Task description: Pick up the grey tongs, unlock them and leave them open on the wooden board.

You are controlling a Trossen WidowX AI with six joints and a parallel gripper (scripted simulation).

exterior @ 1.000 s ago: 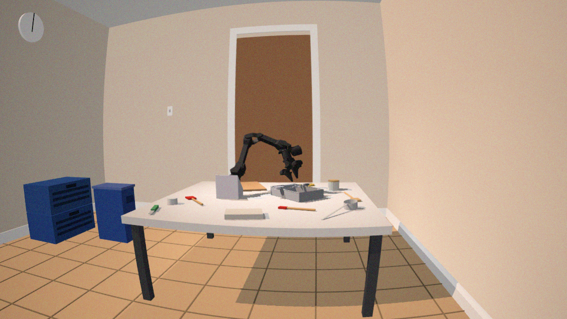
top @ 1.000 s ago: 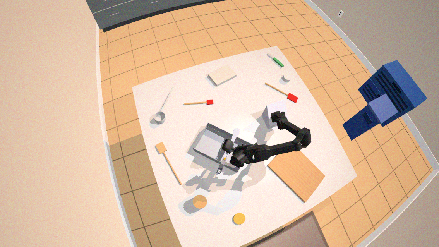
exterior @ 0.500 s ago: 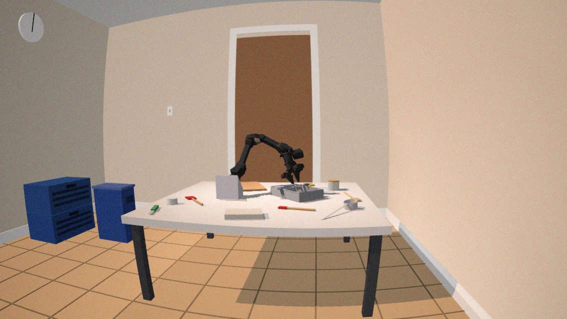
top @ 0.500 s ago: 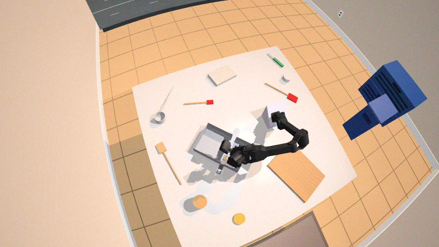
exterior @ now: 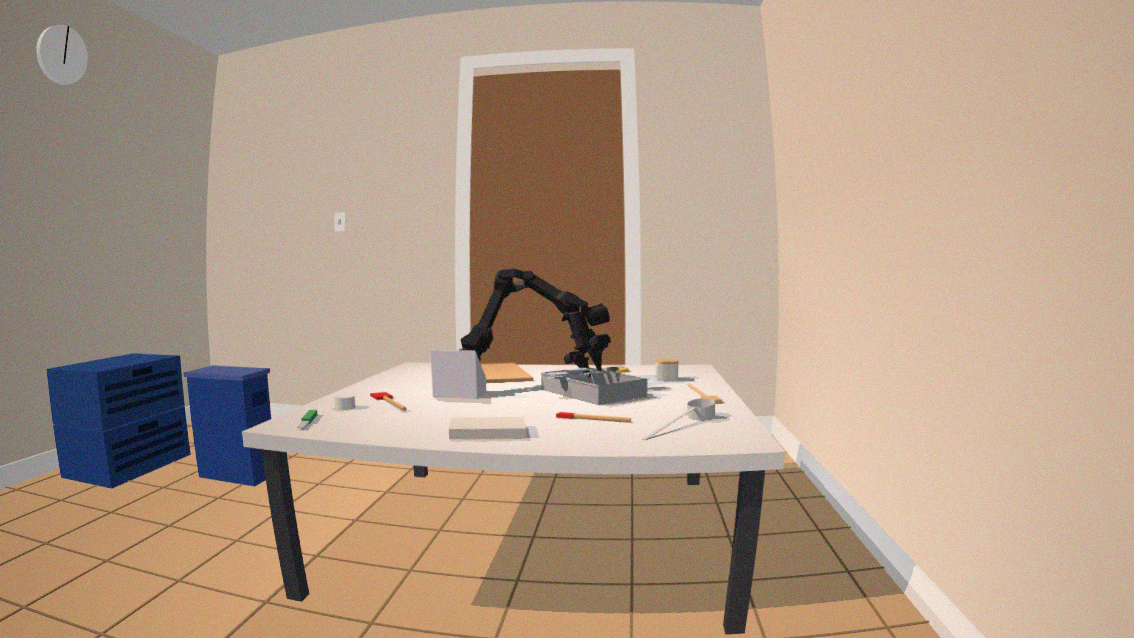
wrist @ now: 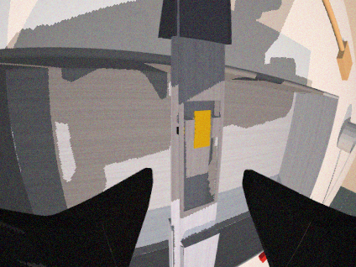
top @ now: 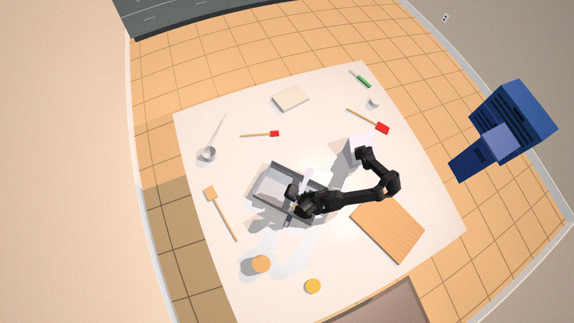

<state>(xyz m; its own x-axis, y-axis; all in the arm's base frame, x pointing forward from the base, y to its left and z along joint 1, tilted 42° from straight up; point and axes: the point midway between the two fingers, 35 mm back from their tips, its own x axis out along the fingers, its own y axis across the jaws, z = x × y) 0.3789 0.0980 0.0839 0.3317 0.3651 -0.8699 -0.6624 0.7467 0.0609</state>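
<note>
The yellow lock piece lies 3 cm to the left of my gripper tip, 2 cm ahead of it and 1 cm above it. From my gripper tip the other things lie so: grey roasting tin 5 cm to the right, 3 cm below; yellow disc 40 cm to the left, 5 cm below, 5 cm ahead; jar 23 cm ahead, 22 cm to the left, 2 cm below.
</note>
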